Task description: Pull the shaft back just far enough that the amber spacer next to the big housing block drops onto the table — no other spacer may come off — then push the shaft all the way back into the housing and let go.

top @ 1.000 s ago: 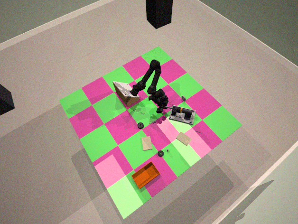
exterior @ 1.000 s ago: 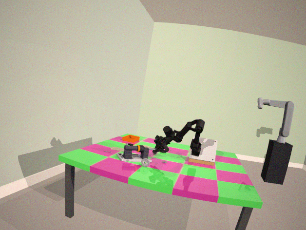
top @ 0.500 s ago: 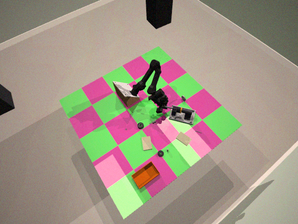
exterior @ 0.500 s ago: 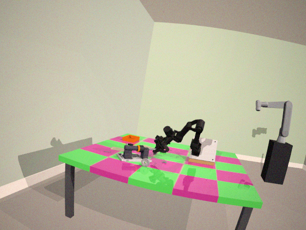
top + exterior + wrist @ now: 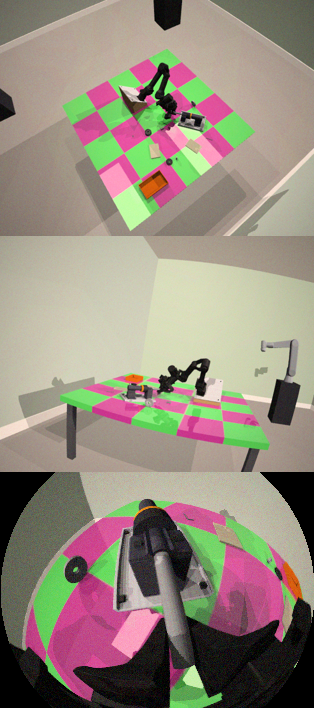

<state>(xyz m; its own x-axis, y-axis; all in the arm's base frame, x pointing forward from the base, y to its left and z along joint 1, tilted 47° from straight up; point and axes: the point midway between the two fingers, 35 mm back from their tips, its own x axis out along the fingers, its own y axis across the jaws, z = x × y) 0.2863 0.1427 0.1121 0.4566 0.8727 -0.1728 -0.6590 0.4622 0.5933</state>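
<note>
Now: the grey shaft 5 cm ahead of my gripper tip, 4 cm to the left of it and 2 cm above it. Also, from my gripper tip: grey gear 21 cm to the left, 3 cm below, 2 cm behind; amber spacer 10 cm ahead, 8 cm to the left, 2 cm above; orange tray 48 cm to the right, 40 cm ahead, 5 cm below.
</note>
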